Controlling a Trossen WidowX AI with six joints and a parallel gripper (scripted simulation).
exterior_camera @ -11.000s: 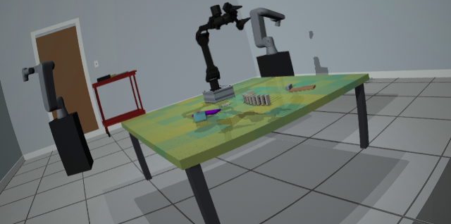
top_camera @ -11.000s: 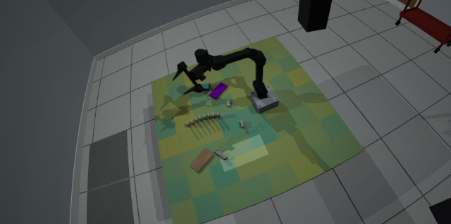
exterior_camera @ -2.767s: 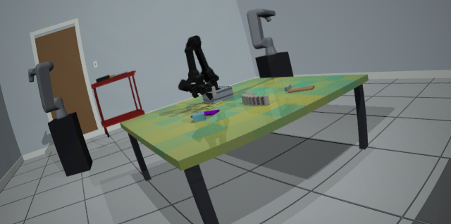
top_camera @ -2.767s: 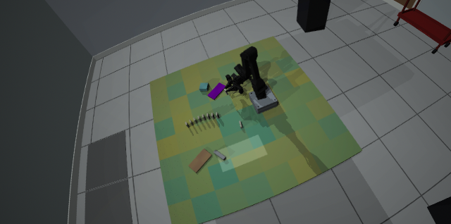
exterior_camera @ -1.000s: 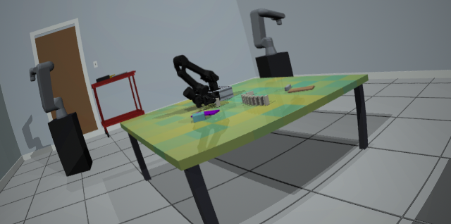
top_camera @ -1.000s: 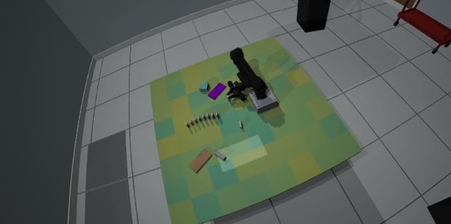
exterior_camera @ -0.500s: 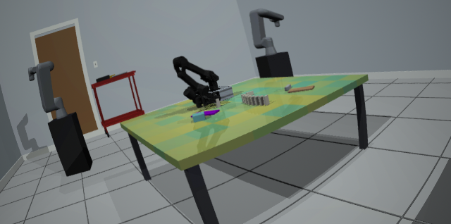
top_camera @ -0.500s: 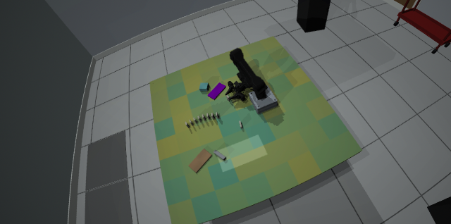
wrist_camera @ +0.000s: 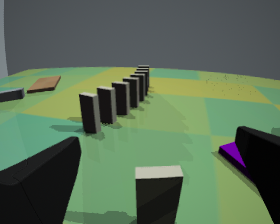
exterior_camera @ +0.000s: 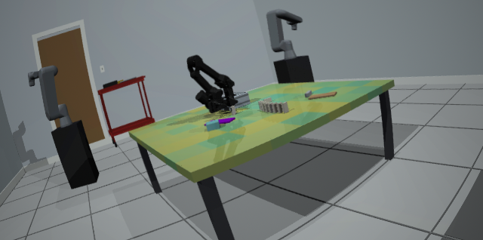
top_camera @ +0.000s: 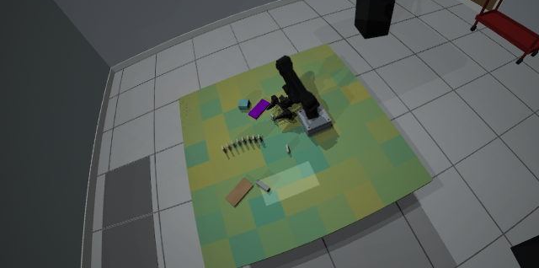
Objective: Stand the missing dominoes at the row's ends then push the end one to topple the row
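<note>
The flat purple piece lies 11 cm to the right of my gripper tip, 7 cm ahead of it and 6 cm below it. Also, from my gripper tip: teal block 18 cm to the right, 17 cm ahead, 5 cm below; grey piece 42 cm to the left, 12 cm ahead, 5 cm below; flat brown board 43 cm to the left, 26 cm ahead, 6 cm below.
</note>
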